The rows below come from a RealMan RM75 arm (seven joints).
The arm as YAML. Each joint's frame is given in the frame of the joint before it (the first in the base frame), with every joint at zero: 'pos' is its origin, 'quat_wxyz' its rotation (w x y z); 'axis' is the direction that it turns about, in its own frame. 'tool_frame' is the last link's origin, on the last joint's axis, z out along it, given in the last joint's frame.
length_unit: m
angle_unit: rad
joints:
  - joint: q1
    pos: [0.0, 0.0, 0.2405]
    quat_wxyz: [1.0, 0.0, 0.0, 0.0]
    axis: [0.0, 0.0, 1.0]
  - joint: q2
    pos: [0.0, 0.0, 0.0]
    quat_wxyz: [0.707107, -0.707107, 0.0, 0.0]
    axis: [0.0, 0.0, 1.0]
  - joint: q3
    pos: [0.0, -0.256, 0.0]
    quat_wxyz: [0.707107, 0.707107, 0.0, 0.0]
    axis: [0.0, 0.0, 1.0]
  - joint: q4
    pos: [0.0, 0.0, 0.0]
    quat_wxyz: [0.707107, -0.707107, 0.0, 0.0]
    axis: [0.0, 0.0, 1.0]
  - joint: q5
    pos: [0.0, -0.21, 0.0]
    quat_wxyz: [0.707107, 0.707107, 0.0, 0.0]
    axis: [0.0, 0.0, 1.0]
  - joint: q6
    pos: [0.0, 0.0, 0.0]
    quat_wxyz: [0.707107, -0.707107, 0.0, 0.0]
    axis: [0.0, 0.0, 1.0]
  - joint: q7
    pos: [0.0, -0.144, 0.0]
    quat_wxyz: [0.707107, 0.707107, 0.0, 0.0]
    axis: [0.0, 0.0, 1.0]
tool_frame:
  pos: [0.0, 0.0, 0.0]
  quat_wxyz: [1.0, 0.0, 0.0, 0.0]
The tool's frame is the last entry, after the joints.
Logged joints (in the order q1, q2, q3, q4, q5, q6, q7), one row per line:
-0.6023, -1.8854, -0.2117, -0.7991, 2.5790, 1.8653, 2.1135
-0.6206, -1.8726, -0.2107, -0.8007, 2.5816, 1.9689, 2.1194
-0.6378, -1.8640, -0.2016, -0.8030, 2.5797, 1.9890, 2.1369
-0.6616, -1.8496, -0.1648, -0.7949, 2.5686, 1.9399, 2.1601
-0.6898, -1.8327, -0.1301, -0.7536, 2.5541, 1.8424, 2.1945
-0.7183, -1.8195, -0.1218, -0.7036, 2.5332, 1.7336, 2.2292
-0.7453, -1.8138, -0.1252, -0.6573, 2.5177, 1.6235, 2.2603
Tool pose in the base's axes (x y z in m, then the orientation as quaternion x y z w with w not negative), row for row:
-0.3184, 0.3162, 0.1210, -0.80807, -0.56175, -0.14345, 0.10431
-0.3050, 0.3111, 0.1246, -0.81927, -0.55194, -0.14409, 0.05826
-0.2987, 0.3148, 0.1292, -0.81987, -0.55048, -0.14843, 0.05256
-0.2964, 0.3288, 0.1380, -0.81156, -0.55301, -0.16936, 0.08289
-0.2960, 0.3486, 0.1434, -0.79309, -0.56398, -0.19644, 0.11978
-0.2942, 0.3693, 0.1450, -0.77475, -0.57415, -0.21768, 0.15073
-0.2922, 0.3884, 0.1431, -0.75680, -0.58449, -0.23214, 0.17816
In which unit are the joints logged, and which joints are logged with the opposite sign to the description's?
The joints are logged in radians. Opposite sign: q3, q4, q7.
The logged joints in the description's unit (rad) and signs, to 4 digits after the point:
-0.6023, -1.8854, 0.2117, 0.7991, 2.5790, 1.8653, -2.1135
-0.6206, -1.8726, 0.2107, 0.8007, 2.5816, 1.9689, -2.1194
-0.6378, -1.8640, 0.2016, 0.8030, 2.5797, 1.9890, -2.1369
-0.6616, -1.8496, 0.1648, 0.7949, 2.5686, 1.9399, -2.1601
-0.6898, -1.8327, 0.1301, 0.7536, 2.5541, 1.8424, -2.1945
-0.7183, -1.8195, 0.1218, 0.7036, 2.5332, 1.7336, -2.2292
-0.7453, -1.8138, 0.1252, 0.6573, 2.5177, 1.6235, -2.2603

